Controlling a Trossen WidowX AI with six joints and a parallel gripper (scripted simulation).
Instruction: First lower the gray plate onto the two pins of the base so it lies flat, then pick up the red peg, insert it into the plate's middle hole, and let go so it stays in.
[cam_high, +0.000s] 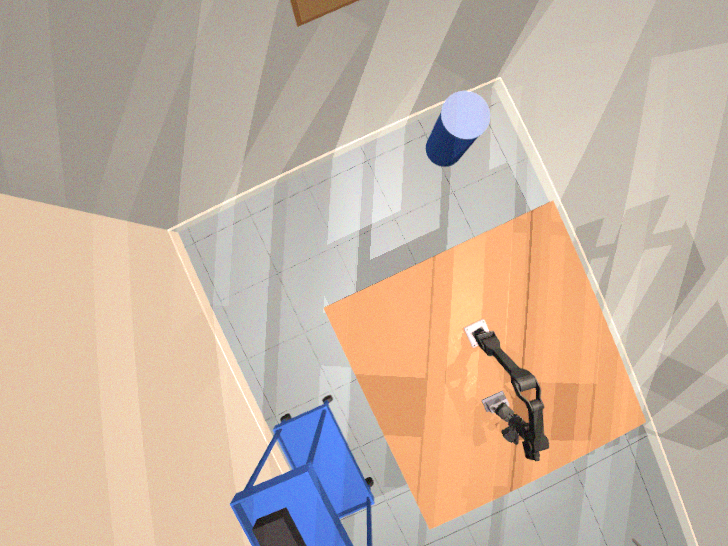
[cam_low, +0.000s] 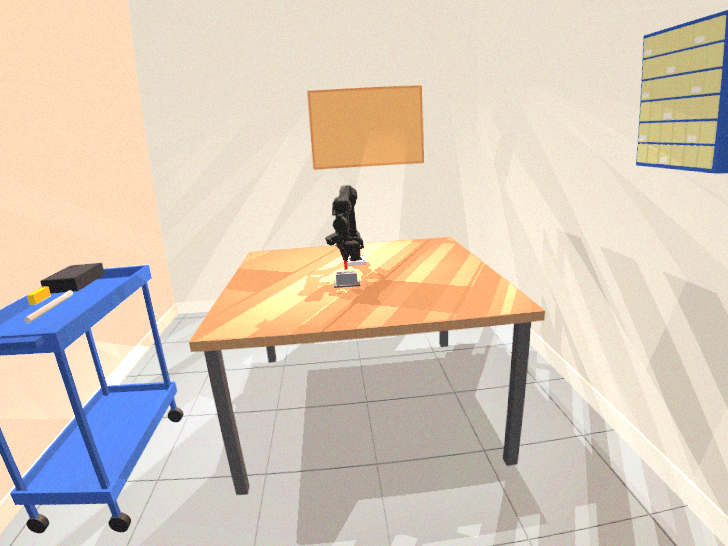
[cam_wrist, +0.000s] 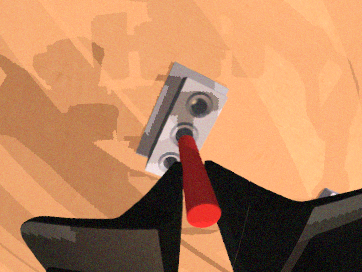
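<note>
Now: the gray plate 70 mm below my gripper tip.
</note>
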